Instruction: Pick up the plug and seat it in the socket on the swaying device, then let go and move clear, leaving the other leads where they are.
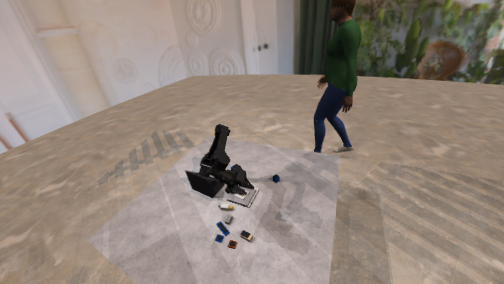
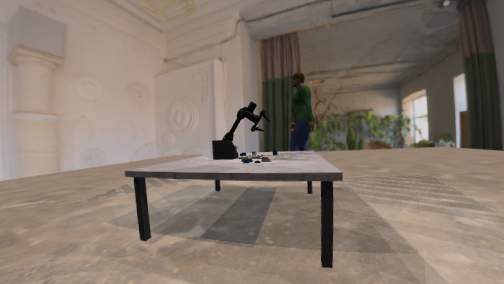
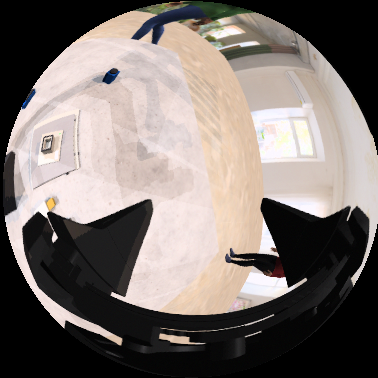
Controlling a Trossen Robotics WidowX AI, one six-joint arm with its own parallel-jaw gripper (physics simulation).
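Note:
My gripper [image 1: 249, 190] [image 2: 265, 125] [image 3: 208, 204] is open, its fingers wide apart with no object between them. It hangs high above the table, off to one side of the device. The device [image 1: 251, 198] [image 3: 70, 157] is a flat grey plate with a cream block on it. A dark-rimmed square socket [image 3: 47, 144] stands on that block; whether a plug sits inside it is too small to tell. A white connector with a yellow end [image 1: 226, 206] [image 3: 50, 203] lies on the table beside the device. I cannot tell which piece is the plug.
A blue block [image 1: 276, 178] [image 3: 111, 76] stands beyond the device. A grey piece [image 1: 228, 219], a long blue piece [image 1: 223, 228], a blue square [image 1: 219, 238], an orange square [image 1: 232, 244] and a black-and-cream block [image 1: 246, 235] lie nearby. A person in green [image 1: 345, 55] [image 2: 301, 105] stands behind.

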